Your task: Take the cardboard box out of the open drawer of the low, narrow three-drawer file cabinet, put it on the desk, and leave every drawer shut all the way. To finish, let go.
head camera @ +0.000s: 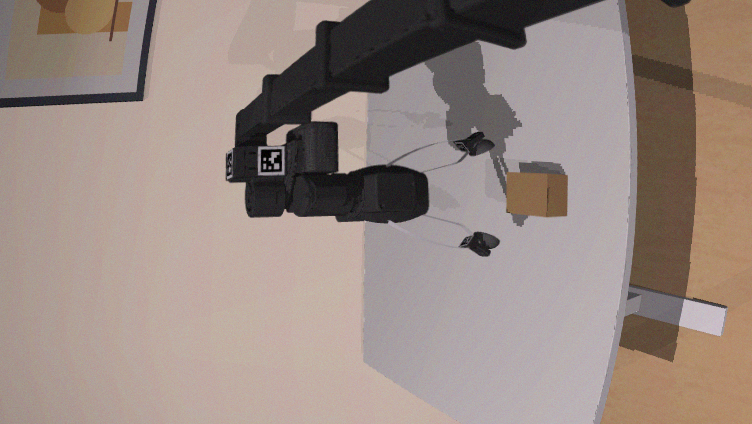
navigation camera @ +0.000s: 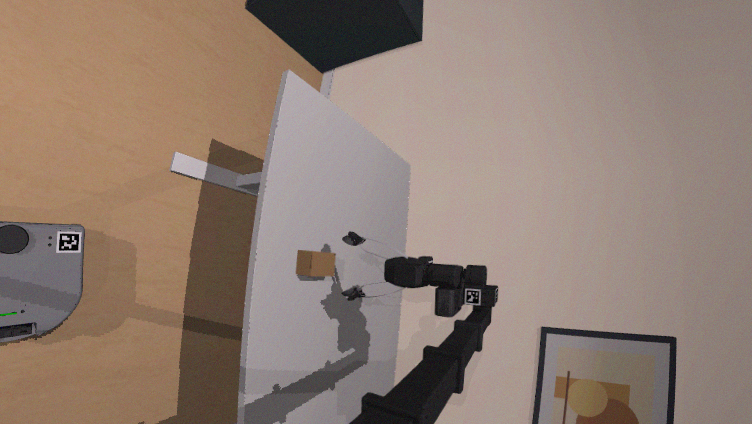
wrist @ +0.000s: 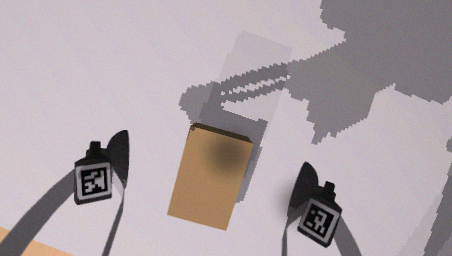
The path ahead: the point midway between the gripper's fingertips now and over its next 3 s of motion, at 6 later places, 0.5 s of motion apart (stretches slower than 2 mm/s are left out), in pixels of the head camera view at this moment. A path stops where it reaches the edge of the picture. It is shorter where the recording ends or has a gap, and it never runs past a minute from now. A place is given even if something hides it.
My gripper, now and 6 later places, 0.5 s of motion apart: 493,193; 504,193; 531,191; 568,188; 607,186; 650,183; 700,179
